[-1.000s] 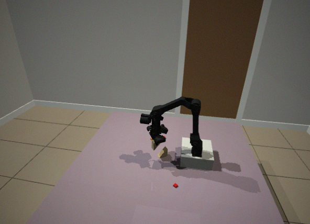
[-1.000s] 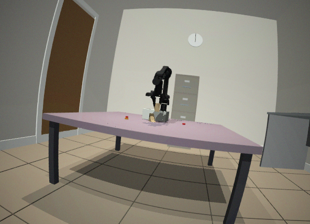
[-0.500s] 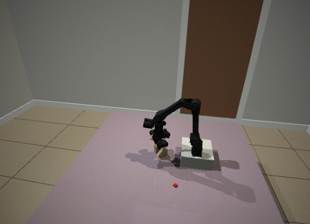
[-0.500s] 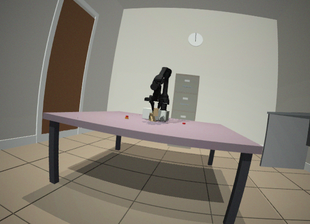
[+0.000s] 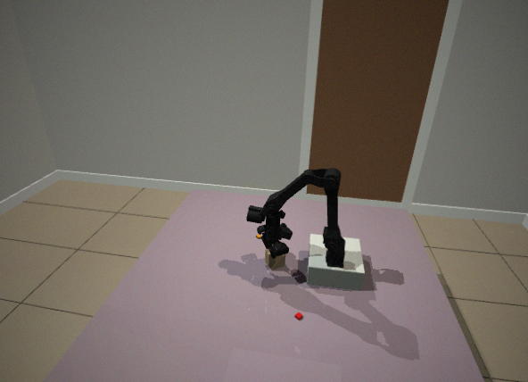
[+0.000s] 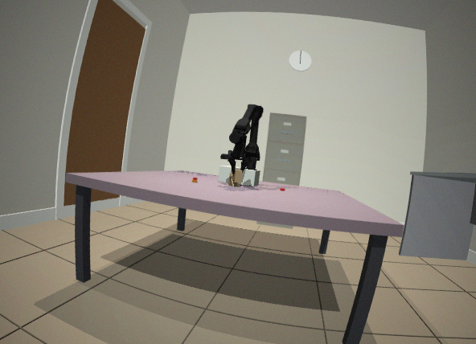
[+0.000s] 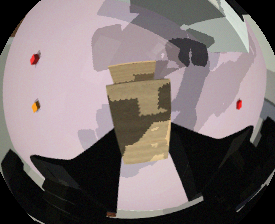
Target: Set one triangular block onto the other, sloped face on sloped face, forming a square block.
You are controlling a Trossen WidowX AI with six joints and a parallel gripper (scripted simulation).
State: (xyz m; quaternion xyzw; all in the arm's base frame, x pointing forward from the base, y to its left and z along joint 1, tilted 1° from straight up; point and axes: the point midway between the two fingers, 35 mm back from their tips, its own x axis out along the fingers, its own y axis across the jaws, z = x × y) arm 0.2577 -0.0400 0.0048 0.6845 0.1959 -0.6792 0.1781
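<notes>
Now: the triangular block 1 cm above my gripper tip. From my gripper tip the other things lie so: orange cube 8 cm ahead, 20 cm to the right, 6 cm below.
</notes>
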